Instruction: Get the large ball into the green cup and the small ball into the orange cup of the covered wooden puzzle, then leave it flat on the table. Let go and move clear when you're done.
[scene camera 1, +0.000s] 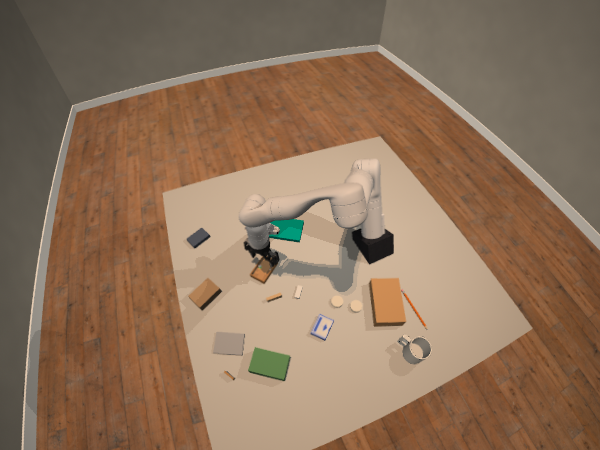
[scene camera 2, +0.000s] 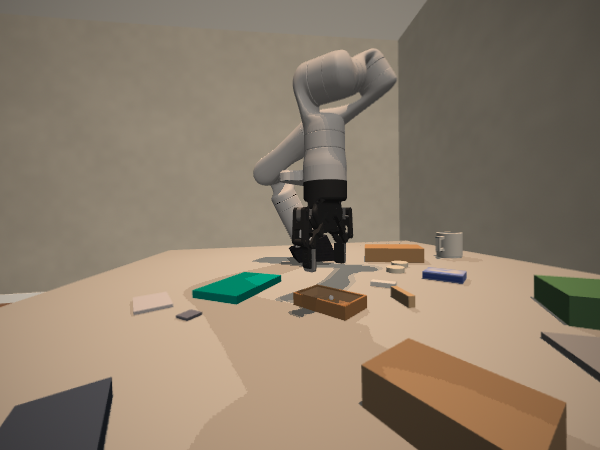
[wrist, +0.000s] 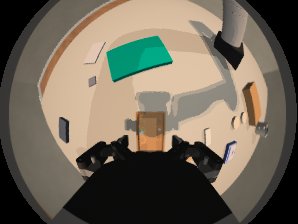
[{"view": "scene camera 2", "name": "my gripper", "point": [326, 266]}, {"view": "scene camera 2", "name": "teal flat block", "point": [233, 290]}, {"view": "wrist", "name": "my gripper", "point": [150, 140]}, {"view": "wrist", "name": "teal flat block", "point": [144, 54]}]
